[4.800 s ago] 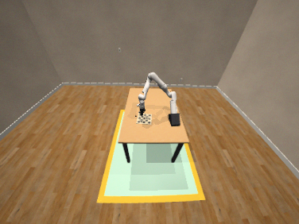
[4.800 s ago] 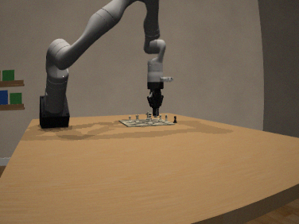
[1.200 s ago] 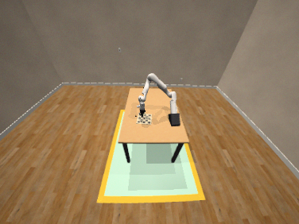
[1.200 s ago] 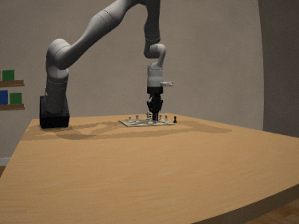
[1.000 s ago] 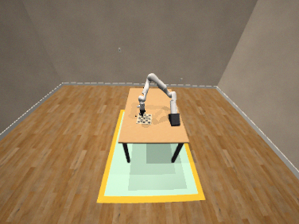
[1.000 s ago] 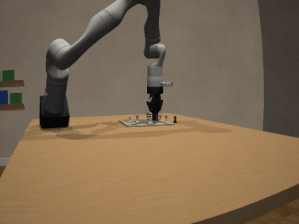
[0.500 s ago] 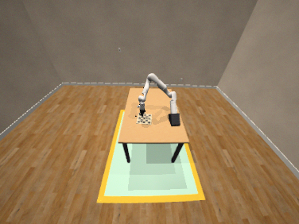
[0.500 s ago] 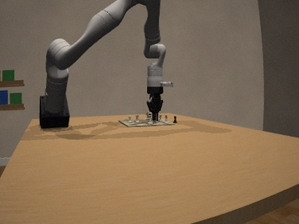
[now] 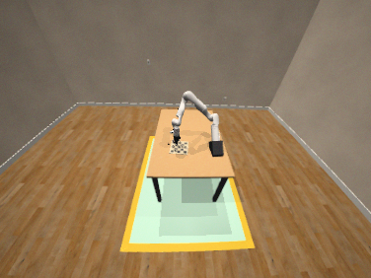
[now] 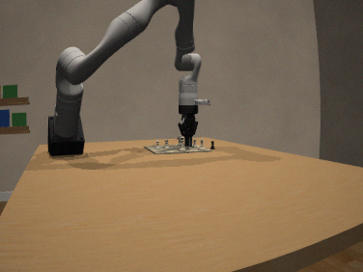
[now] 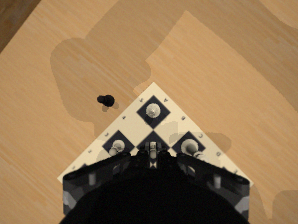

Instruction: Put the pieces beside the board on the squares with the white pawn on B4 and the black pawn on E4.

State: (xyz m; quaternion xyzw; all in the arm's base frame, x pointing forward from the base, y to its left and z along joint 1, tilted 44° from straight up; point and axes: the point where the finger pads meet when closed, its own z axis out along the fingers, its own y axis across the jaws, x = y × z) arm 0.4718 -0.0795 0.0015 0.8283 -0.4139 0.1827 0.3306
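My hand is 10 cm short of the black pawn, 2 cm to the left of it and 2 cm above it. Also, from my hand: chessboard (3 cm behind, 4 cm to the left, 3 cm below).
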